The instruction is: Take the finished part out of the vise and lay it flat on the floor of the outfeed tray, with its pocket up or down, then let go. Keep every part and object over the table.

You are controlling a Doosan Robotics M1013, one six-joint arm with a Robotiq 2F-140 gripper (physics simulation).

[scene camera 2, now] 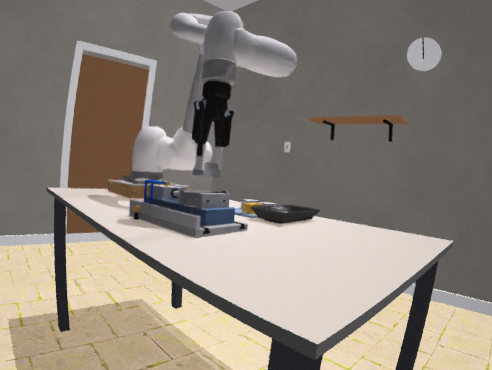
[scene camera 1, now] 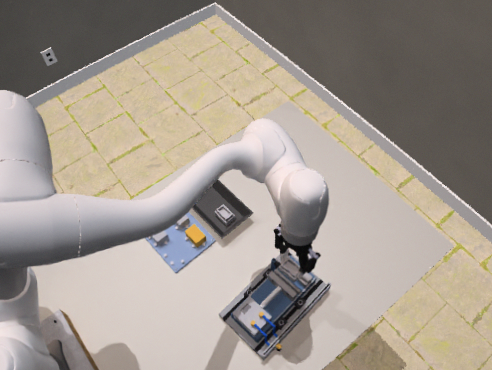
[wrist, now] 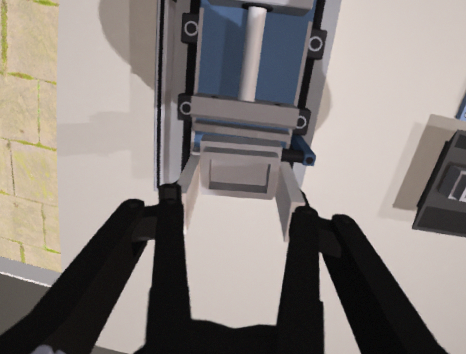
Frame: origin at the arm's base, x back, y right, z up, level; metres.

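Seen in the pictures: gripper, fingertip midpoint: [scene camera 2: 208,170] [scene camera 1: 292,267] [wrist: 238,174].
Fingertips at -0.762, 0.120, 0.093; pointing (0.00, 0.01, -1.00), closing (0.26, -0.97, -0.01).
Note:
A point is followed by its place in that frame, as x, y, z.
The finished part [scene camera 1: 294,267] {-0.764, 0.124, 0.100} [scene camera 2: 211,170] {-0.776, 0.119, 0.094} [wrist: 239,174] {-0.759, 0.120, 0.100} is a light grey block with a rectangular pocket, which faces up toward the wrist camera. My gripper [scene camera 1: 295,265] {-0.762, 0.120, 0.093} [scene camera 2: 207,167] {-0.762, 0.120, 0.093} [wrist: 238,174] {-0.762, 0.120, 0.093} is shut on it, with one pale fingertip on each side. In scene camera 2 the part hangs a little above the vise [scene camera 1: 278,298] {-0.697, 0.150, -0.001} [scene camera 2: 216,215] {-0.822, 0.123, -0.015} [wrist: 223,65] {-0.691, 0.163, 0.000}, over its jaw end, with a gap below. The outfeed tray [scene camera 1: 237,228] {-0.719, -0.128, -0.018} [scene camera 2: 286,216] {-0.786, -0.165, -0.031} [wrist: 439,218] {-0.775, -0.184, -0.033} is dark, with sloped walls, and stands apart from the vise.
Another pocketed grey part [scene camera 1: 225,214] {-0.718, -0.192, -0.027} [wrist: 457,184] {-0.721, -0.169, -0.027} lies in the tray. A blue board [scene camera 1: 176,260] {-0.501, -0.146, -0.052} beside the tray carries an orange block [scene camera 1: 195,235] [scene camera 2: 251,208] and grey blocks [scene camera 1: 160,237] {-0.493, -0.230, -0.016}. Blue hoses [scene camera 1: 260,333] [scene camera 2: 148,191] rise at the vise's far end from the gripper.

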